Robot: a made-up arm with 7 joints.
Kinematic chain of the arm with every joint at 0, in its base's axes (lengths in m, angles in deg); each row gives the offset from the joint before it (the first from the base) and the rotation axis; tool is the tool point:
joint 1: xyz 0 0 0.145 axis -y
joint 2: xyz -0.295 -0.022 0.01 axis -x
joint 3: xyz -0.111 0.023 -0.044 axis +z
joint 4: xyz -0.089 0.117 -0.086 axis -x
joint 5: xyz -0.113 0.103 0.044 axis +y
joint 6: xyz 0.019 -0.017 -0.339 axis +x
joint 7: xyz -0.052 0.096 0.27 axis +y
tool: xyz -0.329 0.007 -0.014
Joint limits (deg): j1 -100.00..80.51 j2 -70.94..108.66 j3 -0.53..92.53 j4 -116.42..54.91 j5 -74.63..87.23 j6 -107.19..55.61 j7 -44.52..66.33
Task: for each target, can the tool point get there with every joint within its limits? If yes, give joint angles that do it. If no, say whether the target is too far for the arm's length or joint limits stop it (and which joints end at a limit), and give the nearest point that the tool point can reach.
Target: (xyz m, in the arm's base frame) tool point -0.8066 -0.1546 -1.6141
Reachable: no: too far | nearest point -0.6327 -0.1267 -1.2349 | short by 0.418 m
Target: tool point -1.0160 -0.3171 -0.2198
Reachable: yes | joints 4.78 -23.32 65.55 15.14 37.30 -38.63 -10.68
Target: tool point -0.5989 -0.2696 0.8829
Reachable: yes | joints -23.28 7.94 62.51 -42.47 69.86 -50.69 20.76
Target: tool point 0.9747 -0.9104 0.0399
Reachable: no: joint limits stop it (at a limit: joint 1, joint 3, joint 6, joint 7) | nearest point 0.6891 -0.6243 0.2155 | short by 0.441 m
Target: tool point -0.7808 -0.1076 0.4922
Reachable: yes | joints -0.74 52.64 31.48 -70.31 59.33 3.62 -10.08
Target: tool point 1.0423 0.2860 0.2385
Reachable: no: joint limits stop it (at a limit: joint 1, joint 3, joint 6, joint 7) | nearest point 0.9253 0.2480 0.2850 | short by 0.131 m
